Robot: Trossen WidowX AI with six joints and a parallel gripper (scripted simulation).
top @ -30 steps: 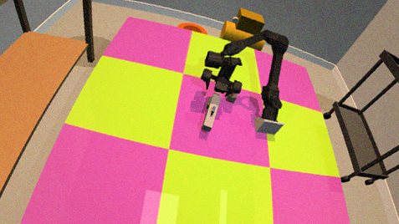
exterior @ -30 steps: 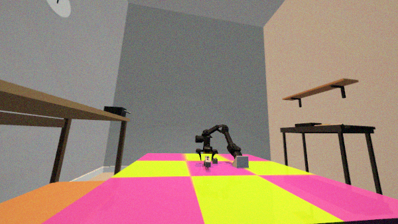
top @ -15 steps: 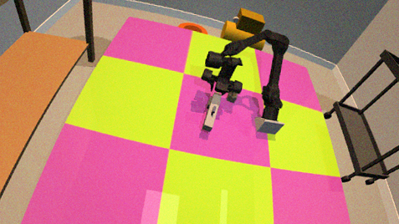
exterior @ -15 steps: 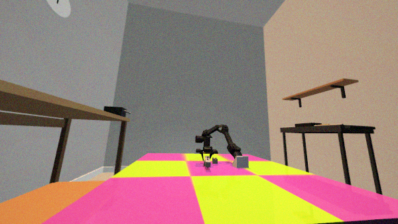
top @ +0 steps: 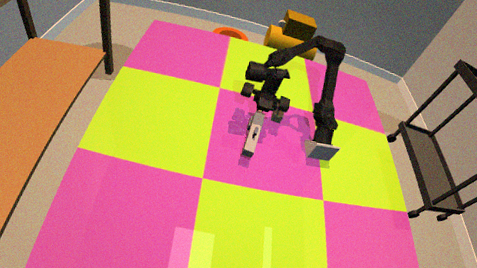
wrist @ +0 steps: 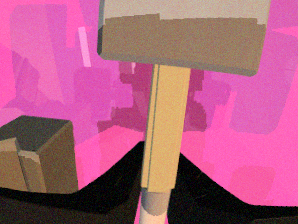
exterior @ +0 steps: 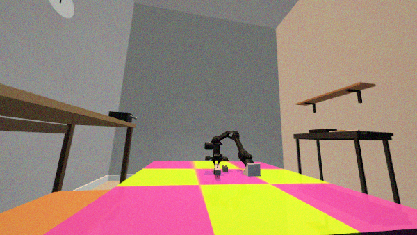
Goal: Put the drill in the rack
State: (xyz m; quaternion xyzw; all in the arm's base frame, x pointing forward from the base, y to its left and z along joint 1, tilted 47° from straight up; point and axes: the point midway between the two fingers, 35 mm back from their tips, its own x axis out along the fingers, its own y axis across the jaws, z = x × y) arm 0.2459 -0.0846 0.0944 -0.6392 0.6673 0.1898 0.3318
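My gripper tip is 80 mm past the rack and 10 mm to the left of it. Also, from my gripper tip: key (160 mm to the left, 40 mm above, 30 mm ahead); then drill (40 mm to the left, 30 mm above, 10 mm ahead).
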